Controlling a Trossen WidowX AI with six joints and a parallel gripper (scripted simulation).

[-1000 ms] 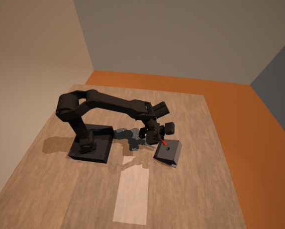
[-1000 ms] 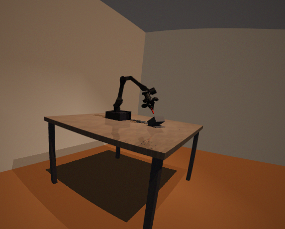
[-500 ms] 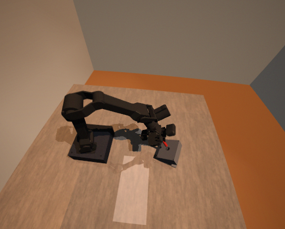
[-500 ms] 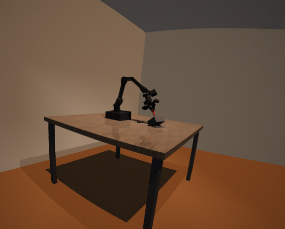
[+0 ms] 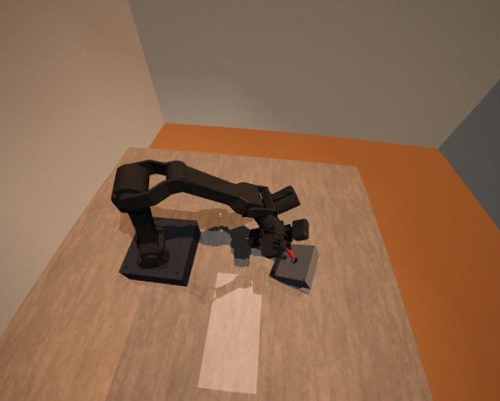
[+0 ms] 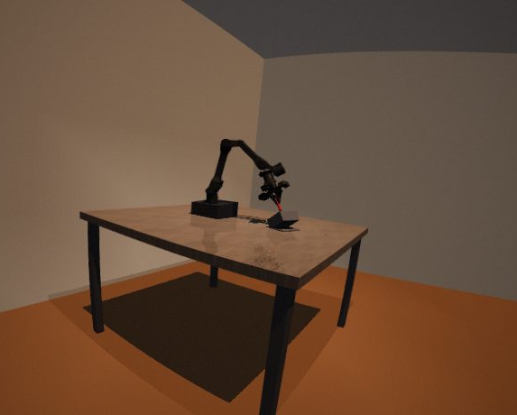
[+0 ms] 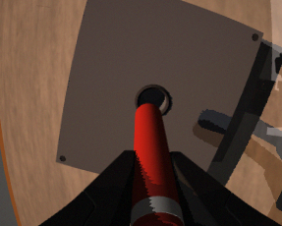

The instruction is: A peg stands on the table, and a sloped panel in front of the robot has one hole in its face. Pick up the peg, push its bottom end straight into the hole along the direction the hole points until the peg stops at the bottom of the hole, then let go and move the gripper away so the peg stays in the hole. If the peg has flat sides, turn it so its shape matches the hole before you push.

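Now: the grey sloped panel 5 cm ahead of my gripper tip, 2 cm to the right of it and 8 cm below it. Also, from my gripper tip: round peg (1 cm behind, 1 cm above).
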